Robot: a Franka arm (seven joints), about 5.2 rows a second.
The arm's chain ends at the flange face. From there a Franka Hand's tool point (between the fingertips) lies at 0.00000 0.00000 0.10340 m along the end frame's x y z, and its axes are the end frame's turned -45 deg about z.
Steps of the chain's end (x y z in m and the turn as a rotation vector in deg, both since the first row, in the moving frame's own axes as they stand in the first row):
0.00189, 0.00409, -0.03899, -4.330, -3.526, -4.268
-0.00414, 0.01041, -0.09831, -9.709, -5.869, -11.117
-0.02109, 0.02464, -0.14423, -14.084, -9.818, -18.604
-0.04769, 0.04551, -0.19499, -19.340, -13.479, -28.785
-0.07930, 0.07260, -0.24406, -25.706, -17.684, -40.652
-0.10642, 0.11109, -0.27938, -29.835, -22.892, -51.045
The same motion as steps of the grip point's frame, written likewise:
-0.01152, 0.00562, -0.03948, -0.569, -5.555, -4.268
-0.02944, 0.01119, -0.10032, -2.715, -11.015, -11.117
-0.06098, 0.01265, -0.14880, -3.017, -16.901, -18.604
-0.10309, 0.01558, -0.20344, -4.144, -23.207, -28.785
-0.15229, 0.02256, -0.25840, -5.672, -30.681, -40.652
-0.20461, 0.03750, -0.29947, -4.909, -37.284, -51.045

